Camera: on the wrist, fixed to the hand. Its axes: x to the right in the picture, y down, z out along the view.
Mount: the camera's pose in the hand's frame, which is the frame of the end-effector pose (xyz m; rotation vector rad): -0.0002 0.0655 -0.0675 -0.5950 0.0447 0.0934
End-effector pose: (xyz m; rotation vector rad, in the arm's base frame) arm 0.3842 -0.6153 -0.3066 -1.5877 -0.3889 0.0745
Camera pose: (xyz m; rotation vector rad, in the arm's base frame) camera 0.4163 -0.6803 -0.3665 -2.1911 -0.3162 -0.0080
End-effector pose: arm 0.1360 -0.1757 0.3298 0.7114 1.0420 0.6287
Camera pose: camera 0.0656 -0.1204 0.3586 0.2246 0.8031 0.9836
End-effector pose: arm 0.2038 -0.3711 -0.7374 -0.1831 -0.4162 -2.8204
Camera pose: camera 0.2177 -0.4514 -0.7843 -0.2486 0.4407 -2.7641
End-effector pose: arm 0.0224 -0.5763 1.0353 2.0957 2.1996 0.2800
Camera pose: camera 0.0737 -0.5785 1.1141 1.8571 1.7391 0.8713
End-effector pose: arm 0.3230 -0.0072 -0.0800 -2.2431 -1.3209 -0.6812
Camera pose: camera 0.3684 -0.0768 -0.0359 2.6902 1.0733 1.2023
